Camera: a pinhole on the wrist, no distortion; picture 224 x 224 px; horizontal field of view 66.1 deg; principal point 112.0 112.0 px. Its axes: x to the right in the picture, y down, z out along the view. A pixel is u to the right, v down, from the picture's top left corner.
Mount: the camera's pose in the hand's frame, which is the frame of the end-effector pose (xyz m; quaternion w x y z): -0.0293 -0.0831 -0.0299 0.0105 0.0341 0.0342 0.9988
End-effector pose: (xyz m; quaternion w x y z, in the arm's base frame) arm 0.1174 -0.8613 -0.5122 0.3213 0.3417 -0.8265 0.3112
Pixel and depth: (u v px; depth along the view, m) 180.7 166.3 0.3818
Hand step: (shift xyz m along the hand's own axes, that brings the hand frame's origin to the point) -0.1573 -0.1739 0.3687
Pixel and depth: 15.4 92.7 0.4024
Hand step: 0.2245 -0.0162 0.3523
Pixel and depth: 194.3 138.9 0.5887
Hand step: -0.2712 -0.1285 0.5814
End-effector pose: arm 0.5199 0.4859 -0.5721 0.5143 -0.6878 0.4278 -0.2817
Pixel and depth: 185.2 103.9 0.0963
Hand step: -0.0634 -0.0711 0.0684
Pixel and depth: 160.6 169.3 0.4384
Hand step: -0.1253 -0.1961 0.4249
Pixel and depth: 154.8 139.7 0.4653
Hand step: -0.1141 -0.1236 0.4462
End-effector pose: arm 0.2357 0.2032 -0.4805 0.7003 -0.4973 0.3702 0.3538
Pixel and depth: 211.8 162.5 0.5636
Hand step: -0.3195 -0.2023 0.5645
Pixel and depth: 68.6 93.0 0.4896
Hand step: 0.1285 0.0010 0.4454
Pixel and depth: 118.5 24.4 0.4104
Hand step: -0.0126 0.1533 0.3652
